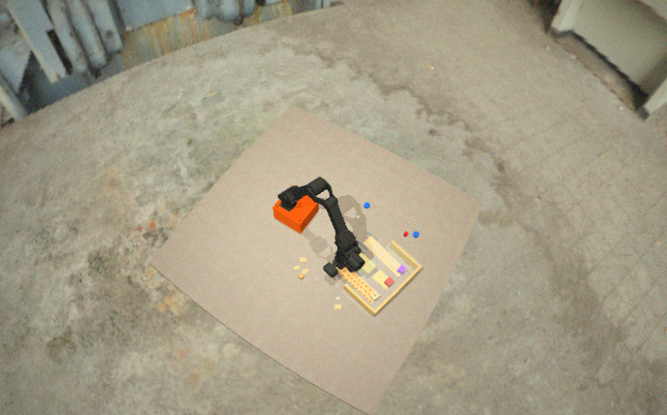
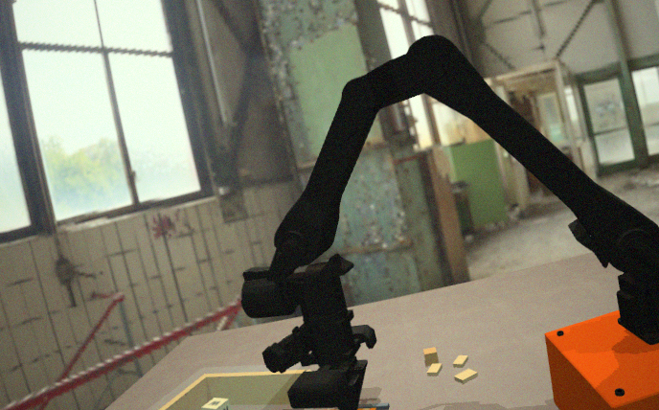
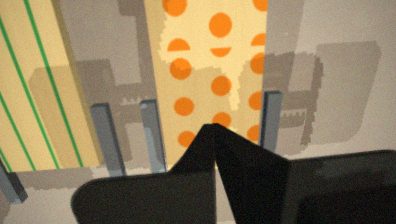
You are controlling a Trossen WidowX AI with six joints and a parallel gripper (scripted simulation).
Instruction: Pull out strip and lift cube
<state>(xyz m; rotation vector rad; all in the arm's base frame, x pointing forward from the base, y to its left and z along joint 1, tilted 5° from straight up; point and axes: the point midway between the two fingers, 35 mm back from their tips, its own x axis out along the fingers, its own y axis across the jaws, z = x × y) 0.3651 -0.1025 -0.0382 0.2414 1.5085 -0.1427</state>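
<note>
The dotted strip is 10 cm ahead of my gripper tip and 2 cm to the right of it.
</note>
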